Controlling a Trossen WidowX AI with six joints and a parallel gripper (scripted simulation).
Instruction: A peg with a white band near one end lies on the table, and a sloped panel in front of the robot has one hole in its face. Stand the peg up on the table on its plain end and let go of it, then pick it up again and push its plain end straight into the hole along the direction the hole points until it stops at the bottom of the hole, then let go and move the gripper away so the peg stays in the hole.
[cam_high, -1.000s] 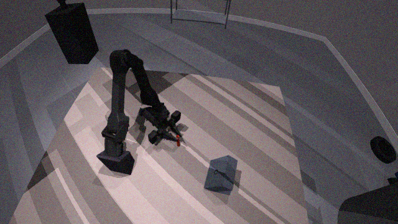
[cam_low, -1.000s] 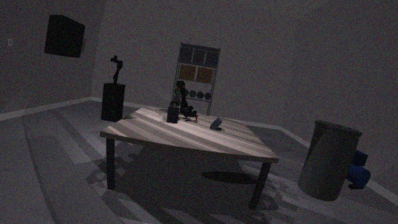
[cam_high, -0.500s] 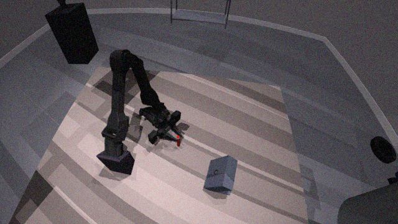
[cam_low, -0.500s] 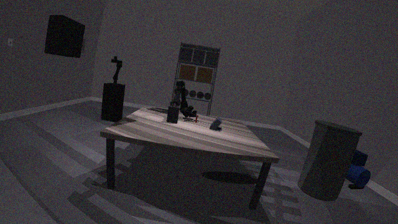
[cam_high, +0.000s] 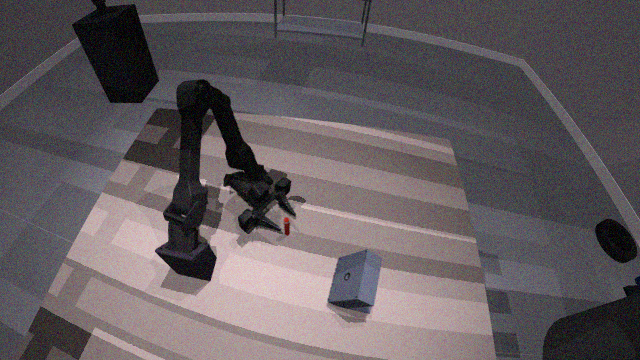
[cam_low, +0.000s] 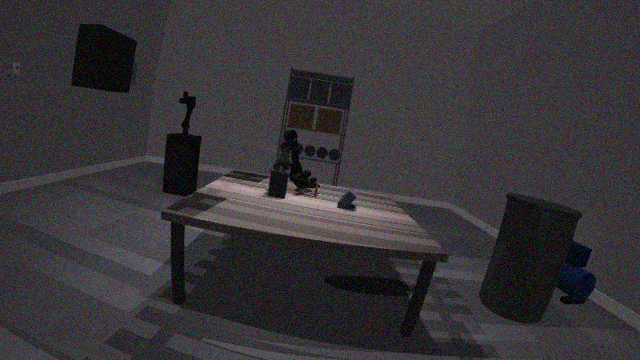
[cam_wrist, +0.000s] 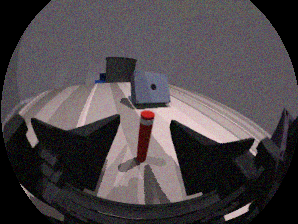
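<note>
My gripper tip is now 10 mm above the red peg. The rest, counted from my gripper tip: sloped panel (180 mm ahead, 140 mm to the right, 20 mm below).
</note>
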